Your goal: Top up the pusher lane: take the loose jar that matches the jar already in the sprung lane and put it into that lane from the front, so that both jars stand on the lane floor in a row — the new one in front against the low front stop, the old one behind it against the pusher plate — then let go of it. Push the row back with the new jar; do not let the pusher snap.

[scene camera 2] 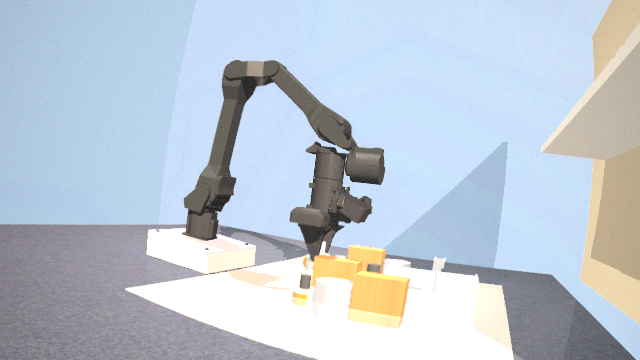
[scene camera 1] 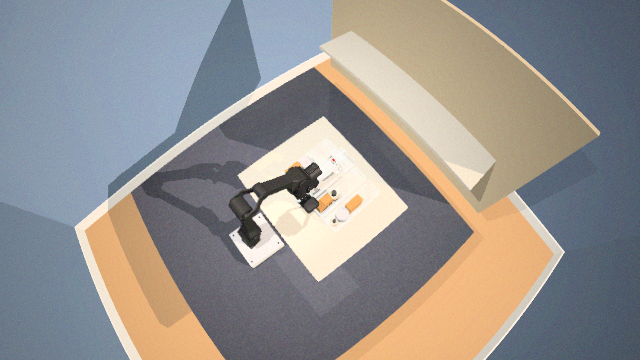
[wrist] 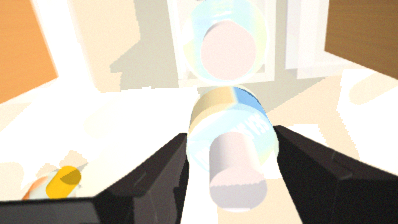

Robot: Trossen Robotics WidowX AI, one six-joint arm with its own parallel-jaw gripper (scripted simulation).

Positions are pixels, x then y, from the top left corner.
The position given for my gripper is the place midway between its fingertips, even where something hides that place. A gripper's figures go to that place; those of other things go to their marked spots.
Labels:
My gripper (scene camera 2: 318, 260): 0.80 m from the lens. A pale lane (scene camera 2: 449, 285): 0.78 m from the lens.

